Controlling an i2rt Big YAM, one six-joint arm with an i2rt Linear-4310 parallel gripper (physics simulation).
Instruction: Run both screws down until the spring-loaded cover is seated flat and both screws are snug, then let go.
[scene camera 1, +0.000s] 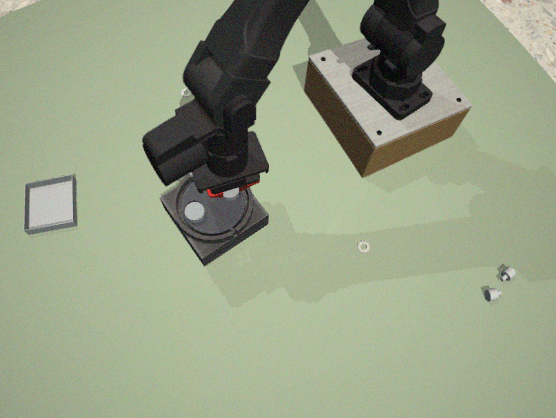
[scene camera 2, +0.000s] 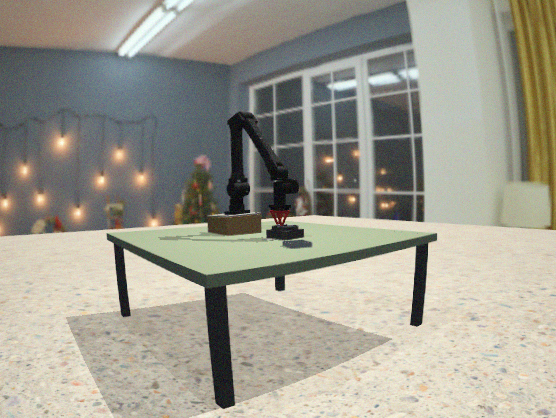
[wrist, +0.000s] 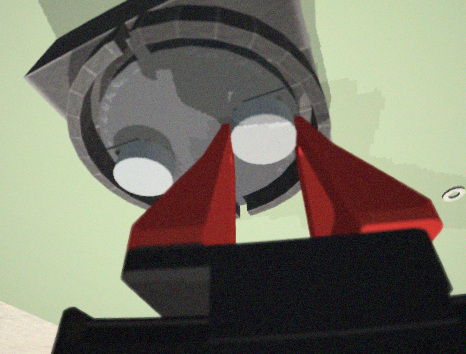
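Pixels of known places: gripper, fingertip midpoint: (scene camera 1: 229, 190) (scene camera 2: 280, 225) (wrist: 262, 130); arm's base, link origin: (scene camera 1: 391, 87) (scene camera 2: 237, 213).
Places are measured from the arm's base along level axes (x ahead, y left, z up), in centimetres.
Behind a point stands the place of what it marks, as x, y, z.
Observation:
The round grey cover (scene camera 1: 216, 221) @[36.4, 0.9, -5.1] (wrist: 132, 100) @[36.8, -5.4, -5.2] lies inside the raised ring of the dark square base (scene camera 1: 204, 254) @[40.8, 3.9, -6.1] (scene camera 2: 285, 234) @[40.8, -8.2, -7.5] (wrist: 50, 80) @[40.2, -7.5, -6.1]. Two screws with pale round heads stand on it. My gripper (scene camera 1: 232, 190) @[32.0, -1.9, -4.6] (scene camera 2: 281, 224) @[32.0, -1.9, -4.6] (wrist: 262, 130) @[32.0, -1.9, -4.6] points down at the cover, with its red fingers against both sides of one screw head (scene camera 1: 231, 193) @[32.2, -1.0, -3.9] (wrist: 263, 142) @[32.0, -1.8, -3.9]; it is shut on that screw. The other screw (scene camera 1: 194, 211) @[38.4, -1.9, -3.8] (wrist: 143, 176) @[38.3, -2.1, -3.8] stands free, outside the left finger in the wrist view. Its head stands above the cover. Whether the cover is fully flat is hard to tell.
A shallow square tray (scene camera 1: 76, 202) @[53.4, -18.3, -10.0] (scene camera 2: 297, 244) @[60.7, -24.0, -8.6] lies beyond the base. The wooden block (scene camera 1: 415, 145) @[0.5, 9.1, -6.2] (scene camera 2: 235, 224) @[8.0, -8.6, -4.7] carries the arm. Pale rings (scene camera 1: 363, 247) @[19.6, 17.0, -9.9] (scene camera 1: 186, 92) @[25.6, -25.7, -9.8] and two small knobbed parts (scene camera 1: 508, 273) @[2.8, 36.1, -8.1] (scene camera 1: 492, 294) @[7.8, 36.7, -8.1] lie on the green table (scene camera 1: 300, 350) @[37.5, 23.7, -10.1] (scene camera 2: 240, 260) @[62.8, -56.3, -10.1].

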